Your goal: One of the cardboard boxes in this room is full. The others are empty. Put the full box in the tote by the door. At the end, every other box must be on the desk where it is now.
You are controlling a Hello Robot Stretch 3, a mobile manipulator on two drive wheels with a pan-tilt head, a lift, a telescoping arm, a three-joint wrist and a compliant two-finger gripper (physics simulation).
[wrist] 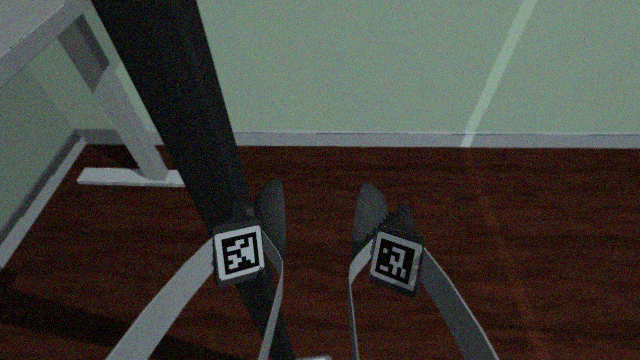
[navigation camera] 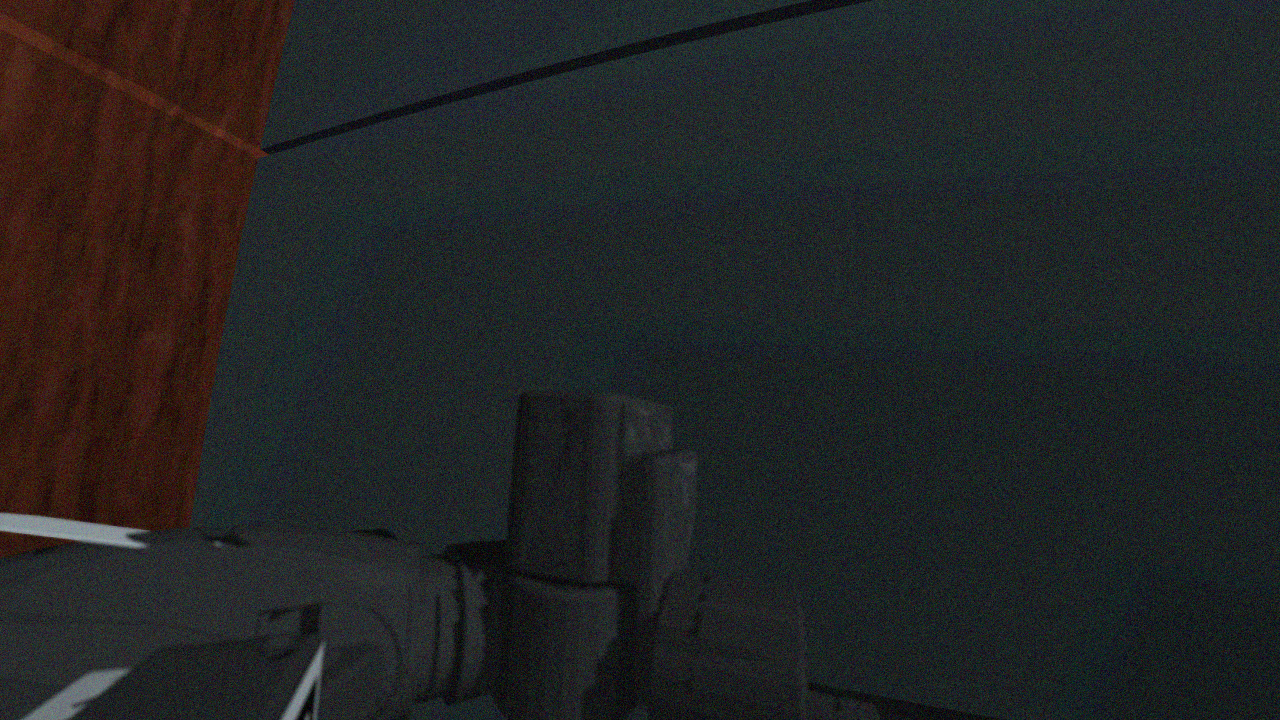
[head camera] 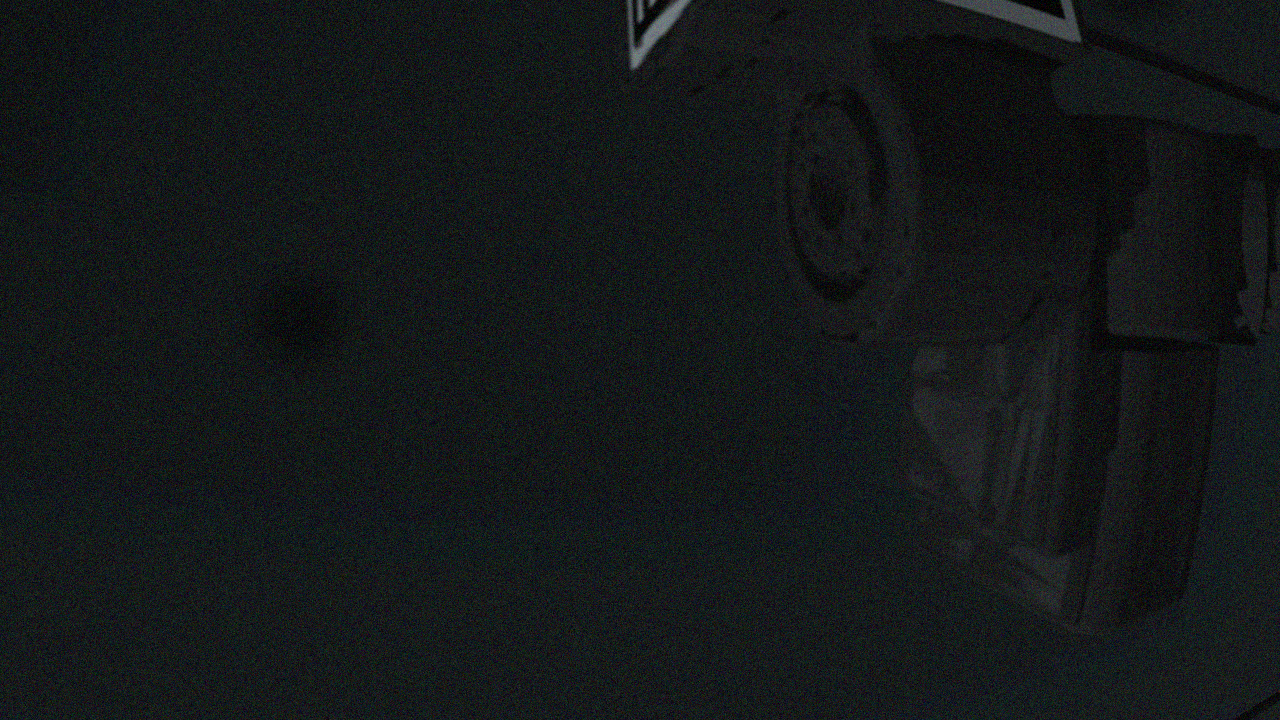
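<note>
My gripper [wrist: 321, 208] is open in the wrist view, its two grey rubber fingertips apart with nothing between them, above dark red wood floor. The corner of a white desk [wrist: 37, 50] shows at the upper left of the wrist view, with a slanted leg and a flat foot; it is beyond and to the left of the fingers. The part of its top that shows bears no box. No cardboard box, tote or door can be made out in the three views. In the head camera and navigation camera views my dark wrist parts show, but the fingertips cannot be made out.
A pale green wall [wrist: 375, 65] with a grey baseboard [wrist: 375, 139] stands behind the wood floor [wrist: 565, 215]. A black bar [wrist: 175, 90] crosses the wrist view diagonally. The navigation view shows reddish wood [navigation camera: 107, 268] beside a dark surface [navigation camera: 939, 313] with thin seams. The head view is very dark.
</note>
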